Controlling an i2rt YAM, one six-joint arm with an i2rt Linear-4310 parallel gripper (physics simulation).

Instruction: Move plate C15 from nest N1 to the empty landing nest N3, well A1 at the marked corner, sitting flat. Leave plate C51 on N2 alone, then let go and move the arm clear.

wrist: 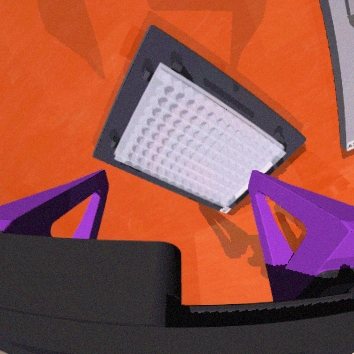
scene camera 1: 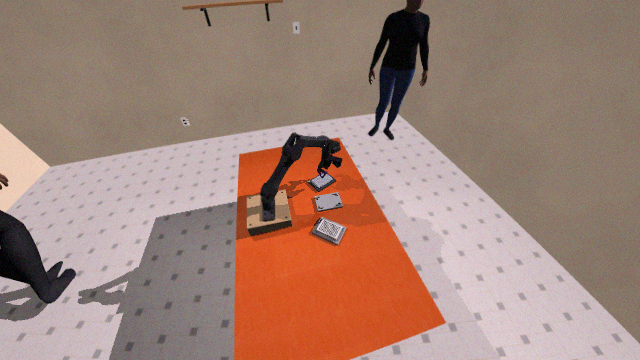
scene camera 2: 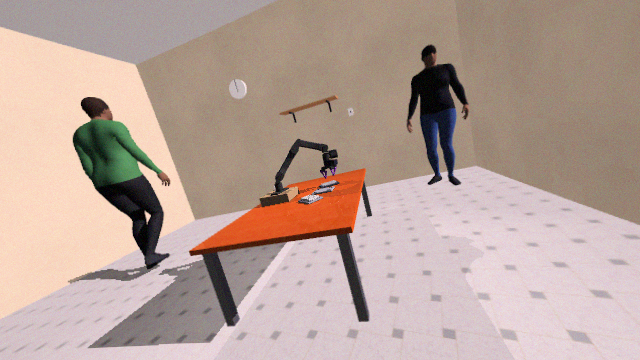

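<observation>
A pale, clear-looking well plate (scene camera 1: 323, 181) (wrist: 195, 140) lies in a dark nest (wrist: 125, 100) at the far end of the row, between its corner posts, with a white label strip on one short side. An empty light-grey nest (scene camera 1: 328, 201) (scene camera 2: 324, 190) (wrist: 345, 75) with corner marks is in the middle. A white plate (scene camera 1: 329, 228) (scene camera 2: 310, 198) with dark wells sits on the near grey nest (scene camera 1: 338, 242). Plate and nest names are not readable. My gripper (scene camera 1: 323, 174) (scene camera 2: 329, 174) (wrist: 178, 177) is open and empty above the dark nest's plate; a fingertip overlaps the label strip in the wrist view.
The arm stands on a tan base block (scene camera 1: 255, 220) (scene camera 2: 272, 200) on the orange table (scene camera 1: 300, 290) (scene camera 2: 280, 230), left of the nests. One person (scene camera 1: 400, 50) (scene camera 2: 437, 95) stands behind the table; another in green (scene camera 2: 107, 150) is at the left.
</observation>
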